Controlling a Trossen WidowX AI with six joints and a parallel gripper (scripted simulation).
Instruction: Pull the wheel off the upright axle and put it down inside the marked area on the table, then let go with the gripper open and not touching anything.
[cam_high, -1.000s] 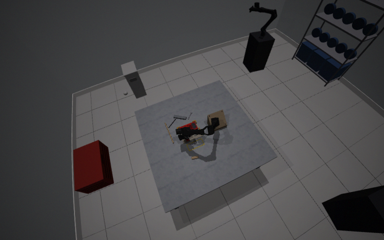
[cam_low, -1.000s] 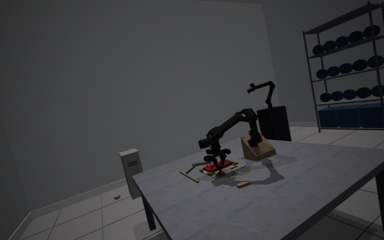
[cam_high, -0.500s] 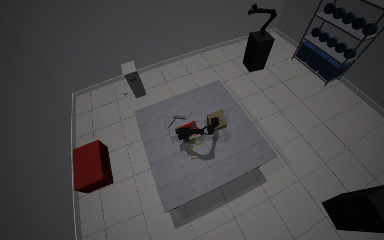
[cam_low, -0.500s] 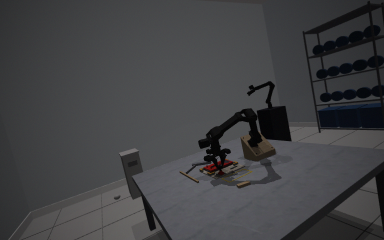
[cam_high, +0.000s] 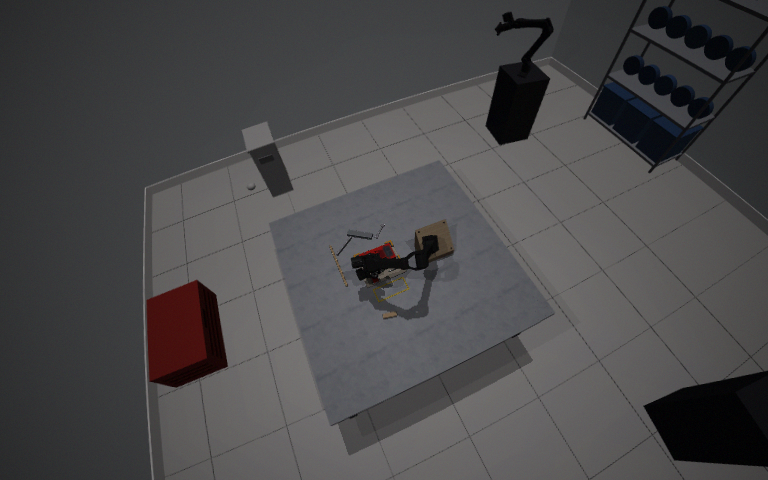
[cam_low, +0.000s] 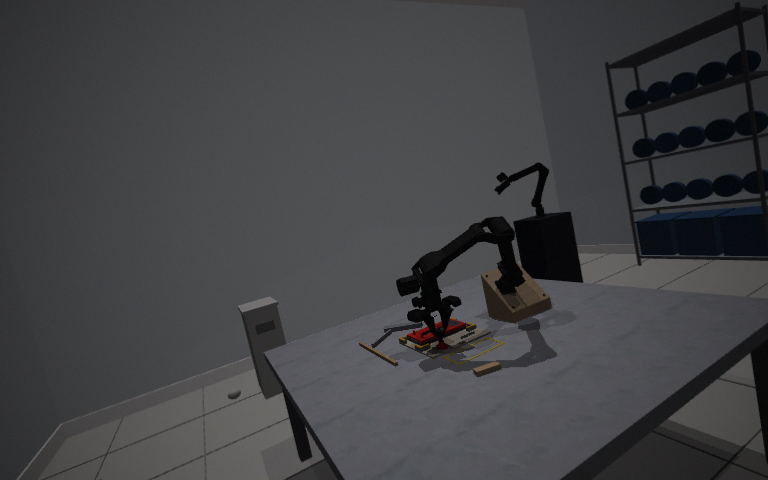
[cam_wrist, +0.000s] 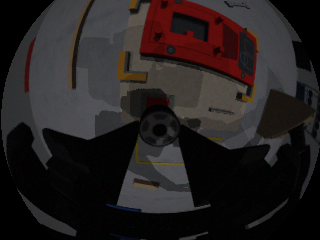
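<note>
Right now my gripper tip is 30 mm above the upright axle. Also, from my gripper tip: small wooden block (230 mm to the left, 50 mm below, 20 mm behind); wheel (right at my gripper tip); wooden strip (190 mm ahead, 160 mm to the right, 50 mm below).
</note>
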